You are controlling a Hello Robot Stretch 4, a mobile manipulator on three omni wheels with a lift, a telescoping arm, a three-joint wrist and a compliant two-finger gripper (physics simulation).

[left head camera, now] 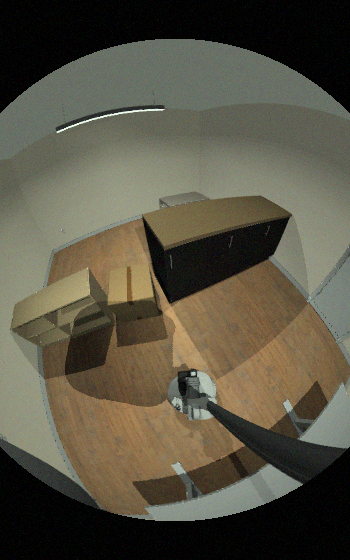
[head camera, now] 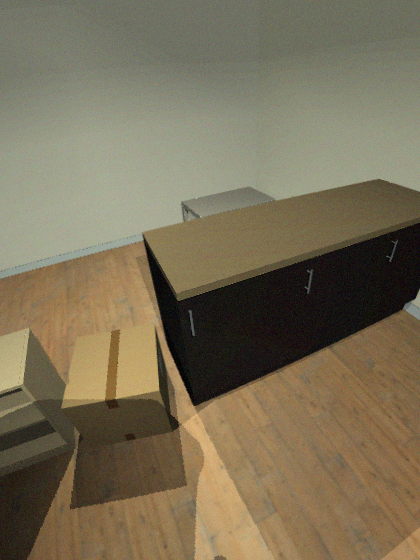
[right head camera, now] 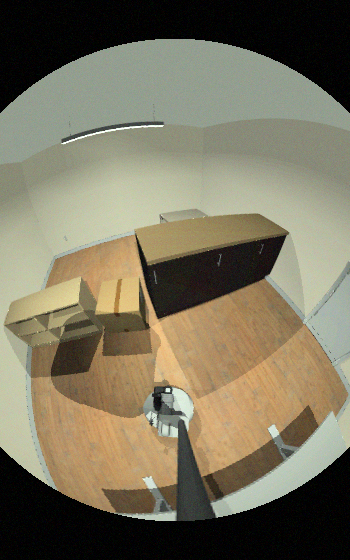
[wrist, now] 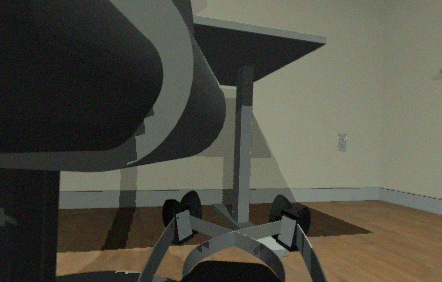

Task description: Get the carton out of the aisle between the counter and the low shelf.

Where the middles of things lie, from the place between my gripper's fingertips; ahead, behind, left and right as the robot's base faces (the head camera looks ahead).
Right now the tan cardboard carton [head camera: 117, 390] is 117 cm ahead of my hand, 51 cm to the left of it and 9 cm below it.
